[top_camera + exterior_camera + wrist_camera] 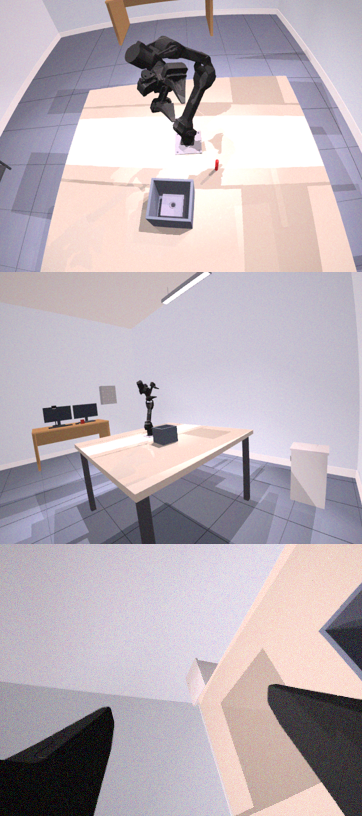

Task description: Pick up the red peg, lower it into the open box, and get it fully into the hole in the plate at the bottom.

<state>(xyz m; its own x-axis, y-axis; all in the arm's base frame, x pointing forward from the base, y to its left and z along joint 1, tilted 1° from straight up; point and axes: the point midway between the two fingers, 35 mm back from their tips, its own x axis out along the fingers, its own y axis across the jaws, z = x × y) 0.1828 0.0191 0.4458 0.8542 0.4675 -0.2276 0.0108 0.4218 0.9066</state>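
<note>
Right now my gripper tip is 60 mm past the red peg, 120 mm to the right of it and 410 mm above it. Round my gripper tip: plate: 140 mm ahead, 50 mm to the right, 400 mm below.
</note>
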